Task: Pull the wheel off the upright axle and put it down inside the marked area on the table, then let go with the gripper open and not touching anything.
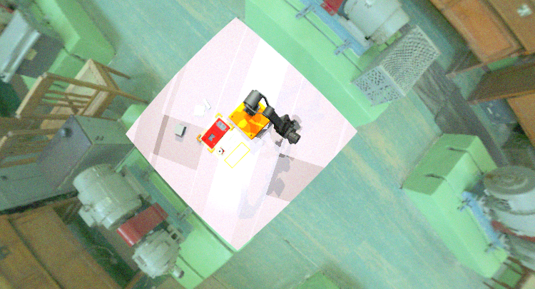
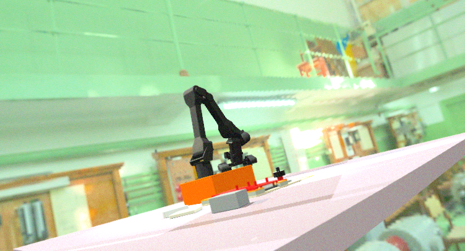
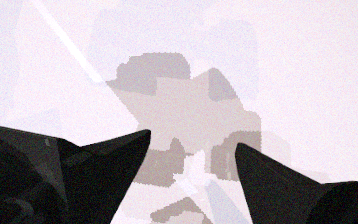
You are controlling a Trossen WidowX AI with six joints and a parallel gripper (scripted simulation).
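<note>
Now: the thin dark upright axle 430 mm ahead of my gripper tip, 290 mm to the right of it and 10 mm below it. The rest, counted from my gripper tip: grey block (510 mm ahead, 640 mm to the right, 30 mm below); then flat white piece (310 mm ahead, 610 mm to the right, 40 mm below).
</note>
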